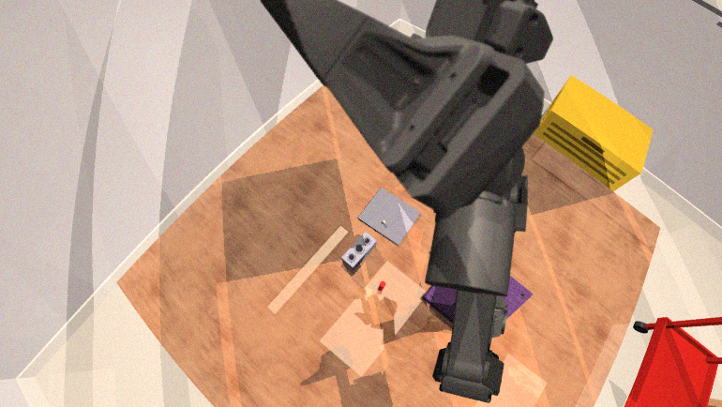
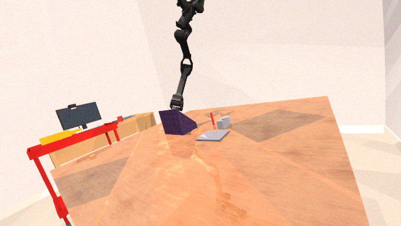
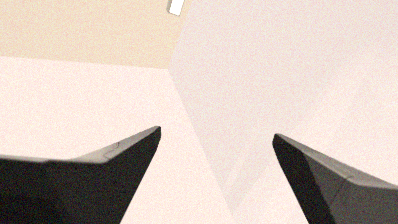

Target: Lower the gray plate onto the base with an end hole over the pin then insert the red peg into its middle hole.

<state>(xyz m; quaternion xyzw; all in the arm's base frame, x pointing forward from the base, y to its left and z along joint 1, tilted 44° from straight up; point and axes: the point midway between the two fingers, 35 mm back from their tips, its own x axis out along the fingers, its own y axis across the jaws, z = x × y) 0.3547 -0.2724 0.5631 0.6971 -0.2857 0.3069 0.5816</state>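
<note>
Right now the gray plate is 73 cm below my gripper tip, 8 cm to the right of it and 3 cm ahead of it. Round my gripper tip: flat gray base 76 cm below, 20 cm to the right, 5 cm ahead; red peg 72 cm below, 8 cm behind, 6 cm to the right.
</note>
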